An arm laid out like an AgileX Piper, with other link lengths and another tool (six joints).
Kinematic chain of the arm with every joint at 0, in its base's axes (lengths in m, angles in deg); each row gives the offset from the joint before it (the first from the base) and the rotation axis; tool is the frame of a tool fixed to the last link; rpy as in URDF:
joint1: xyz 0 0 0.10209 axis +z
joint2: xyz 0 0 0 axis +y
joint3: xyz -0.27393 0 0.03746 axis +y
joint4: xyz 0.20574 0 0.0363 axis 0.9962 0 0.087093
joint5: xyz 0 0 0 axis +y
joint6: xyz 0.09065 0 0.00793 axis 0.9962 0 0.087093
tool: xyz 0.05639 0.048 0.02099 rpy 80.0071 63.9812 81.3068
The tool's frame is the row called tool.
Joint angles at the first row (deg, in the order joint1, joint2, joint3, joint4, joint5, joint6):
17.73, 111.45, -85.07, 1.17, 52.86, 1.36
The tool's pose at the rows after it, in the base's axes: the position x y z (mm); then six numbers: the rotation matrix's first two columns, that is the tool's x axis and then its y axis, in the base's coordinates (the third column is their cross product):
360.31 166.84 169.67 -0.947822 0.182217 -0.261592 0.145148 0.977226 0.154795
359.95 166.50 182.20 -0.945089 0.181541 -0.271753 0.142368 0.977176 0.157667
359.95 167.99 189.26 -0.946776 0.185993 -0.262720 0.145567 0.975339 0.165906
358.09 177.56 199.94 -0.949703 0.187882 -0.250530 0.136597 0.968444 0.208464
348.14 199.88 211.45 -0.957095 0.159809 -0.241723 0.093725 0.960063 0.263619
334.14 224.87 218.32 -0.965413 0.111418 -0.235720 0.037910 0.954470 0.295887
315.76 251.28 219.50 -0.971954 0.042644 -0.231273 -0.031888 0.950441 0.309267
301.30 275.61 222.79 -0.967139 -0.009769 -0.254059 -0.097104 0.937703 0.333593
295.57 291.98 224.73 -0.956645 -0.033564 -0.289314 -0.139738 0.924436 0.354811
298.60 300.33 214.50 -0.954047 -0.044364 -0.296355 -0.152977 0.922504 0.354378
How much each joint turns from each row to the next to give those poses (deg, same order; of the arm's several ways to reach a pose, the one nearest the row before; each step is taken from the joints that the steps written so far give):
0.00, -2.05, -2.46, -0.37, 1.99, 0.02
0.00, -0.87, -1.95, -0.13, 2.18, 0.00
0.00, 0.00, -1.87, 0.67, 2.13, 0.00
0.57, -0.09, -1.99, 2.68, 1.53, -0.48
2.52, -0.54, -1.07, 3.27, 0.50, -0.52
3.57, -0.26, -0.68, 1.84, 0.29, -0.01
4.36, 0.00, -0.01, 0.83, -0.18, -0.05
3.94, 0.00, 0.00, 0.71, -2.01, 0.00
2.43, 0.31, 0.00, 0.22, -2.95, 0.00
0.78, 1.81, 0.01, -0.01, -2.16, -0.32

